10 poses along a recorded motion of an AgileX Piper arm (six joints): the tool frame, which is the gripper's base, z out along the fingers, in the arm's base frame.
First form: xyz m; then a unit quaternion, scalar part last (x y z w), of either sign.
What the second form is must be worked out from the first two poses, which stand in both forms.
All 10 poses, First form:
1: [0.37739, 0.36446, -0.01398, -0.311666, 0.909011, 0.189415, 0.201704]
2: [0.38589, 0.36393, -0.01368, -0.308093, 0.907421, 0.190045, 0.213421]
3: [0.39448, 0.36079, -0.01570, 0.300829, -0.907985, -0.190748, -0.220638]
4: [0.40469, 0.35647, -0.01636, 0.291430, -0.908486, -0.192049, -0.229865]
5: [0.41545, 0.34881, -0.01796, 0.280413, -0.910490, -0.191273, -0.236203]
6: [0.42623, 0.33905, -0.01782, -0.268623, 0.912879, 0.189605, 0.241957]
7: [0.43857, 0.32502, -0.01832, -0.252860, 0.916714, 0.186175, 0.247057]
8: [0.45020, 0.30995, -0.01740, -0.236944, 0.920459, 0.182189, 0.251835]
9: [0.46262, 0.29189, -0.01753, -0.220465, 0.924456, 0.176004, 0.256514]
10: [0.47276, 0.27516, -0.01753, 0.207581, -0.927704, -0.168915, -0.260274]
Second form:
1: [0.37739, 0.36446, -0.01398, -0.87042, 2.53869, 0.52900]
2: [0.38589, 0.36393, -0.01368, -0.85508, 2.51844, 0.52745]
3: [0.39448, 0.36079, -0.01570, -0.83173, 2.51039, 0.52738]
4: [0.40469, 0.35647, -0.01636, -0.80184, 2.49960, 0.52840]
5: [0.41545, 0.34881, -0.01796, -0.76897, 2.49681, 0.52452]
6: [0.42623, 0.33905, -0.01782, -0.73443, 2.49587, 0.51839]
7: [0.43857, 0.32502, -0.01832, -0.68951, 2.49973, 0.50767]
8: [0.45020, 0.30995, -0.01740, -0.64451, 2.50375, 0.49557]
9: [0.46262, 0.29189, -0.01753, -0.59824, 2.50857, 0.47760]
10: [0.47276, 0.27516, -0.01753, -0.56220, 2.51252, 0.45748]
